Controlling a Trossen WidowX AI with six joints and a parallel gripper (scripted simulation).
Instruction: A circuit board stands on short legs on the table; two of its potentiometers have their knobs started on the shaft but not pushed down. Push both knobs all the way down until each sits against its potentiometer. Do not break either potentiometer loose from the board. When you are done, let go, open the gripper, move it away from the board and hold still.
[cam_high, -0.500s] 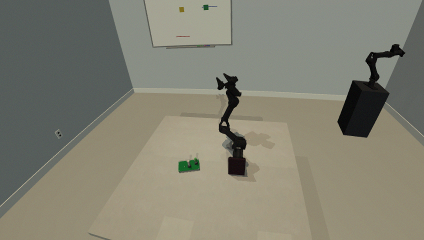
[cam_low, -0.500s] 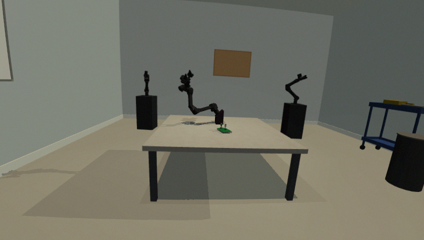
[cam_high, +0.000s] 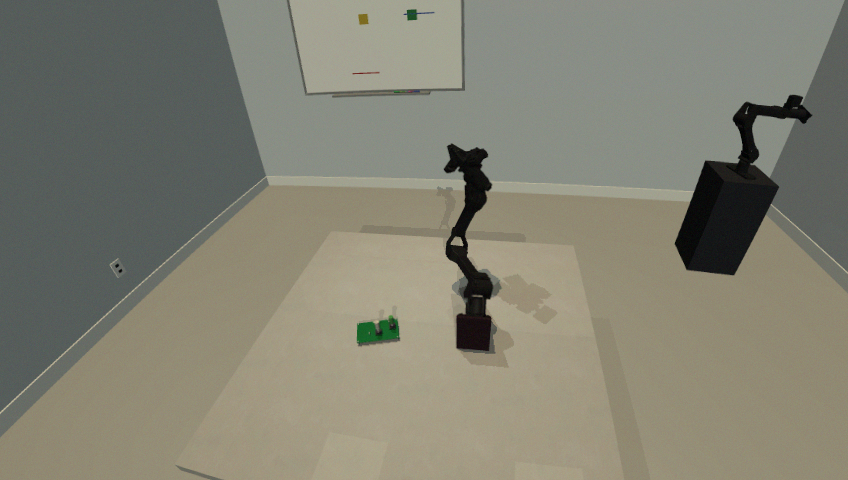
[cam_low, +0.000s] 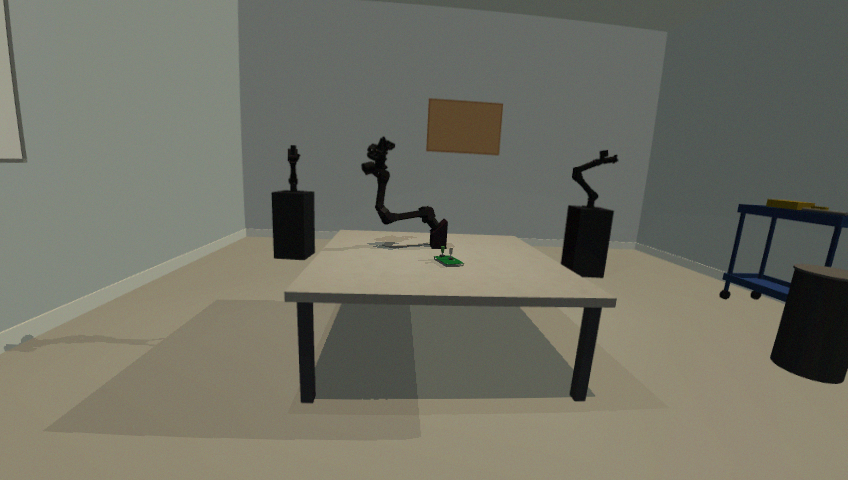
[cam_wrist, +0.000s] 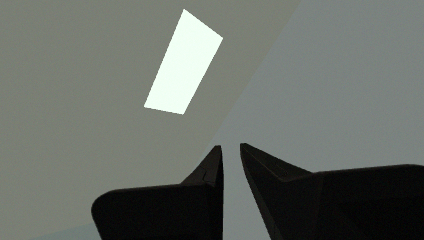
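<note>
My gripper tip is now 160 mm short of the green knob, 350 mm to the right of it and 570 mm above it. Round my gripper tip: white knob 200 mm ahead, 390 mm to the left, 560 mm below.
</note>
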